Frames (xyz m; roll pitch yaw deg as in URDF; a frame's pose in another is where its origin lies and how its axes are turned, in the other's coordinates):
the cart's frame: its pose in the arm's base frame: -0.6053 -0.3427 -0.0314 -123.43 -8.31 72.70
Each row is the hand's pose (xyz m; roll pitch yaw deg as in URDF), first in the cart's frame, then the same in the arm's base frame.
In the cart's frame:
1: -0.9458 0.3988 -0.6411 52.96 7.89 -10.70
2: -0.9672 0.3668 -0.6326 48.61 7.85 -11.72
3: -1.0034 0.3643 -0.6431 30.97 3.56 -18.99
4: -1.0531 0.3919 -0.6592 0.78 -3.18 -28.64
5: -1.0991 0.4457 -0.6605 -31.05 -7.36 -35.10
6: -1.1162 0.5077 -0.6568 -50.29 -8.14 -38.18
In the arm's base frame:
1: -0.1639 -1.4635 -0.1479 -69.52 -21.55 71.88
2: -0.1947 -1.4794 -0.1292 -73.96 -22.38 72.51
3: -0.1987 -1.5169 -0.1267 -94.30 -26.00 80.83
4: -0.1853 -1.5704 -0.1479 -130.39 -29.45 93.55
5: -0.1676 -1.6169 -0.1982 -167.19 -31.22 102.20
6: -0.1407 -1.6349 -0.2539 171.42 -32.72 105.46

